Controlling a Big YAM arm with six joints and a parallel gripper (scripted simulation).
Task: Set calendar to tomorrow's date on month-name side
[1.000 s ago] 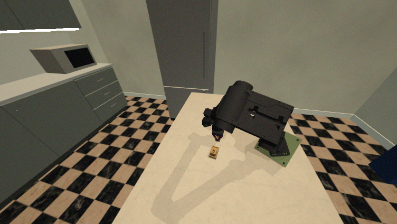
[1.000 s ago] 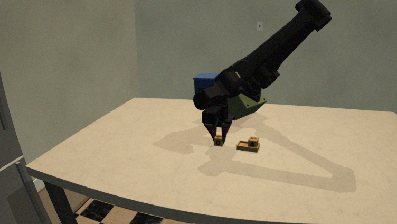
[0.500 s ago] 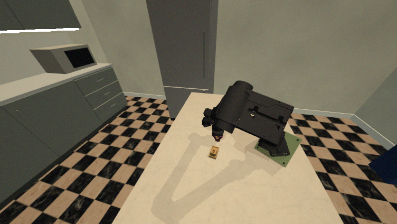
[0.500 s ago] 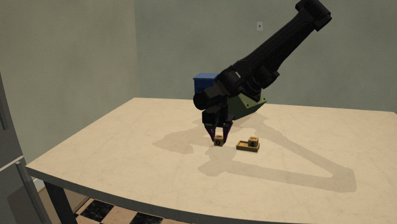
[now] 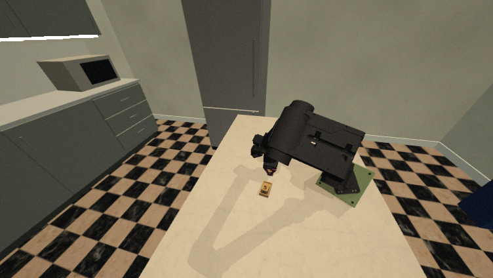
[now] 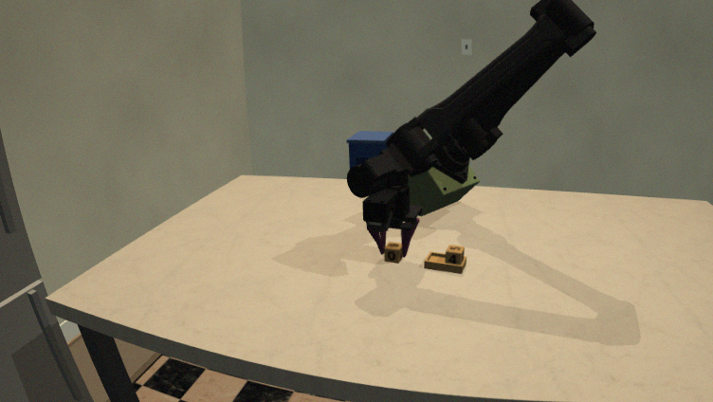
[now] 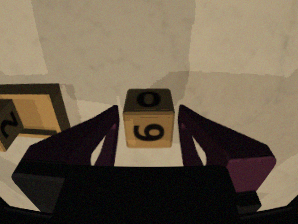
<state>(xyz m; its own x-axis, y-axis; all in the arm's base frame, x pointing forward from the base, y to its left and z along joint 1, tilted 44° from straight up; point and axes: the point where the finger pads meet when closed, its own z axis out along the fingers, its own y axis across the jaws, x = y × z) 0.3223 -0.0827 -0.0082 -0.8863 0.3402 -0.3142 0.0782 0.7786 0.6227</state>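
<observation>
My gripper is now right at the cube. From my hand the other things lie so: wooden tray: 10 mm ahead, 110 mm to the left, 10 mm below.
</observation>
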